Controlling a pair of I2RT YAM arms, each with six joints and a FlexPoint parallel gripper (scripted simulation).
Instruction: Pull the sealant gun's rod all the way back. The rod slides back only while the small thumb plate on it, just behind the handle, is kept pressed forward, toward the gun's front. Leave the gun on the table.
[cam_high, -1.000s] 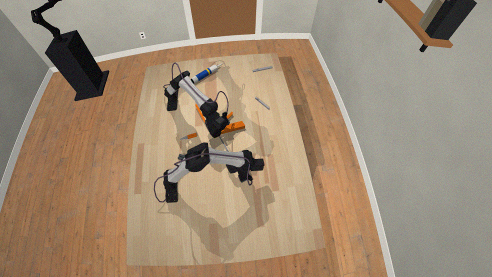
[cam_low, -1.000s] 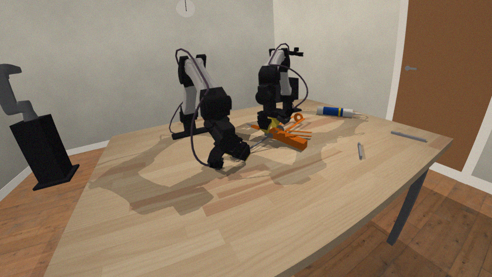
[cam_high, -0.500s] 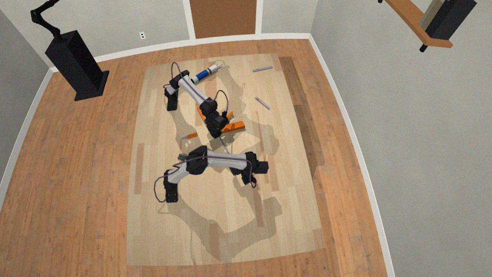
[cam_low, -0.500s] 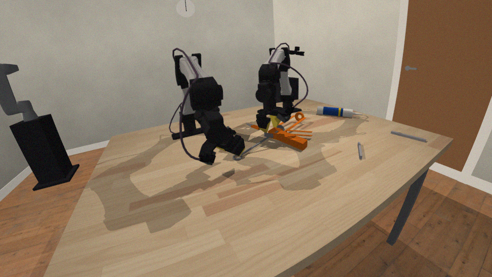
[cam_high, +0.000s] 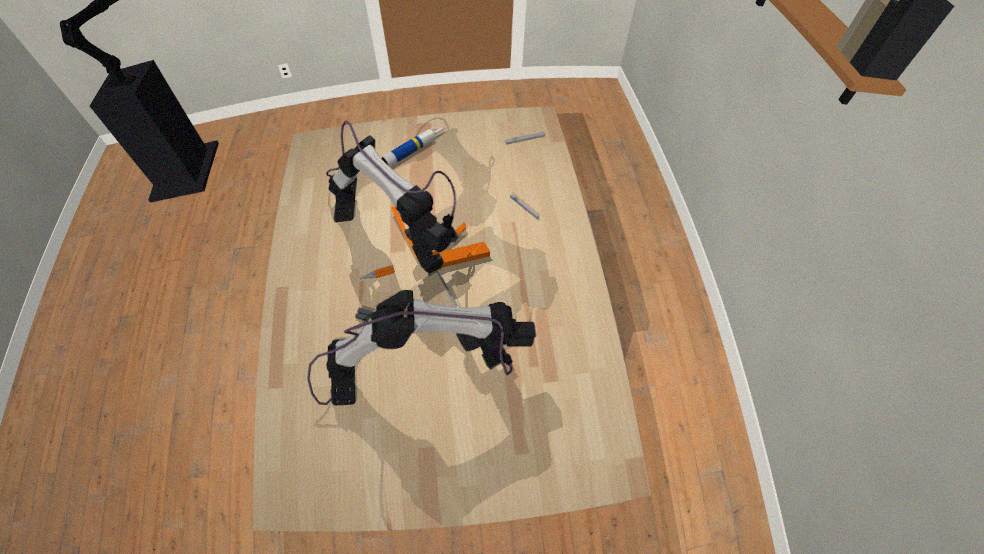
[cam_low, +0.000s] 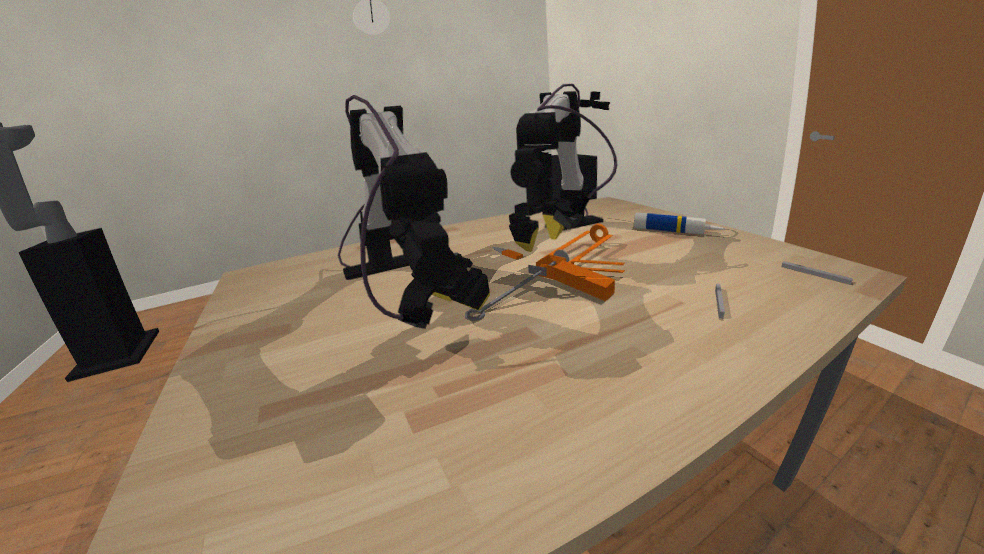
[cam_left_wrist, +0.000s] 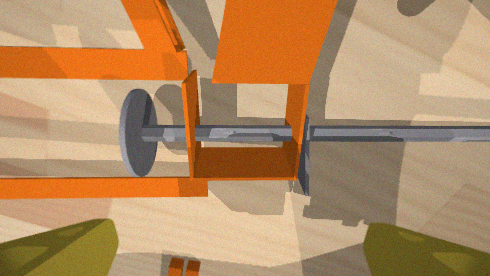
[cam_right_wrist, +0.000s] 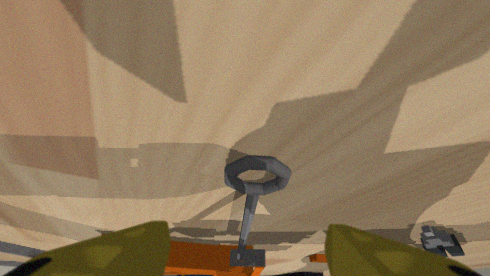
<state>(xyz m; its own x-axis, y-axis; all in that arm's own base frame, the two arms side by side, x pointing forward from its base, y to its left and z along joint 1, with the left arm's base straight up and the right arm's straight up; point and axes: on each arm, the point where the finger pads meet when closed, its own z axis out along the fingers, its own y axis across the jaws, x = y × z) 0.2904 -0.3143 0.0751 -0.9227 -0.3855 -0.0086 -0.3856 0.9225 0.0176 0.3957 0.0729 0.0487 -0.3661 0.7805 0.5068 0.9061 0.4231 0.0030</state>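
Note:
Right now the grey thumb plate is 2 cm ahead of my left hand, 2 cm to the right of it and 6 cm below it. From my left hand the other things lie so: orange-handled pointed tool (18 cm behind, 7 cm below); then grey rod (5 cm ahead, 9 cm to the right, 6 cm below); then orange sealant gun (4 cm ahead, 2 cm to the left, 6 cm below).

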